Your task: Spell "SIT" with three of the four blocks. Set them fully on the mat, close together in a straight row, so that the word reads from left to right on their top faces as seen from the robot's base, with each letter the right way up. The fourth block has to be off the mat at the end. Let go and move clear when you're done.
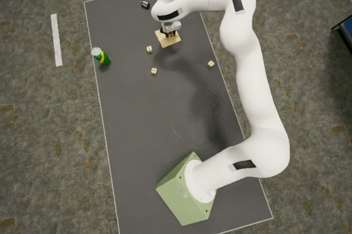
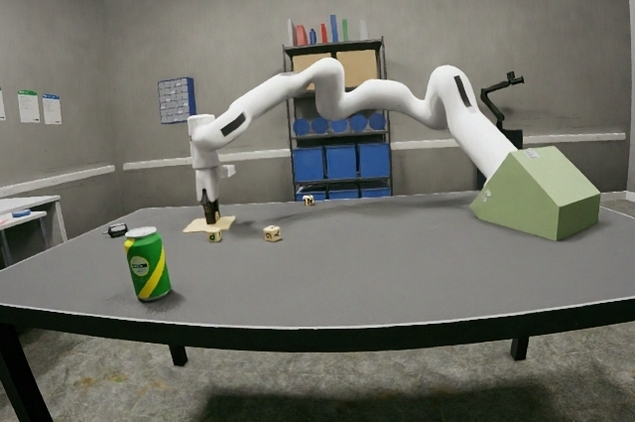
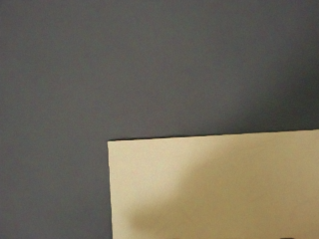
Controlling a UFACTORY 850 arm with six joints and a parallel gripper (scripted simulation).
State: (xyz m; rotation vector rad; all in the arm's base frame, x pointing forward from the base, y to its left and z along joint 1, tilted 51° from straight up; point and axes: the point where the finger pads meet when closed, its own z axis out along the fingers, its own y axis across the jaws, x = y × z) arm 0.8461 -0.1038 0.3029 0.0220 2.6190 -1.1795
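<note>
Right now the tan mat is 20 mm to the left of my hand, 20 mm below it and 10 mm ahead of it. The rest, counted from my hand: small black object 320 mm ahead, 40 mm to the left, 10 mm below; then yellow can 470 mm to the left, 50 mm ahead, 40 mm above.
</note>
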